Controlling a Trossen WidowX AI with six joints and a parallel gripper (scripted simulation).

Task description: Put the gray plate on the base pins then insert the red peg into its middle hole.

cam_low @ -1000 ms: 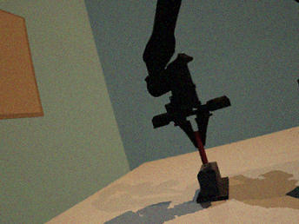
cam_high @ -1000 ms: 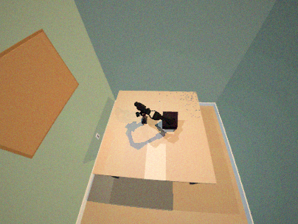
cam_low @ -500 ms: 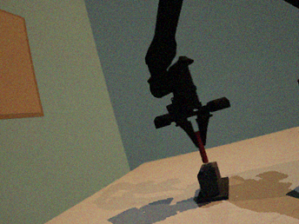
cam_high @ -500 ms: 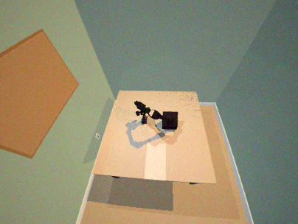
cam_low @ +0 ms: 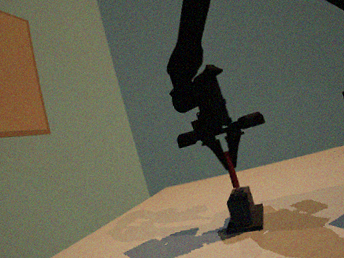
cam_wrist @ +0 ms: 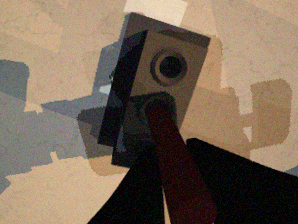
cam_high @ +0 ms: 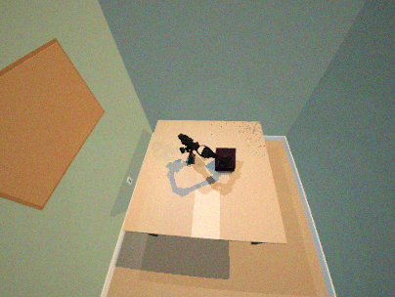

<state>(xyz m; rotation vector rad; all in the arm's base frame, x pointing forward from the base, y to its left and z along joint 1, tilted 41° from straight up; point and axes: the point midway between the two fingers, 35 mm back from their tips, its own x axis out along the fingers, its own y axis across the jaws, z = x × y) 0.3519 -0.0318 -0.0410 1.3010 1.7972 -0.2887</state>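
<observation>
Right now the red peg is right at my gripper tip. Round my gripper tip: pin base 110 mm below; gray plate 70 mm below.
</observation>
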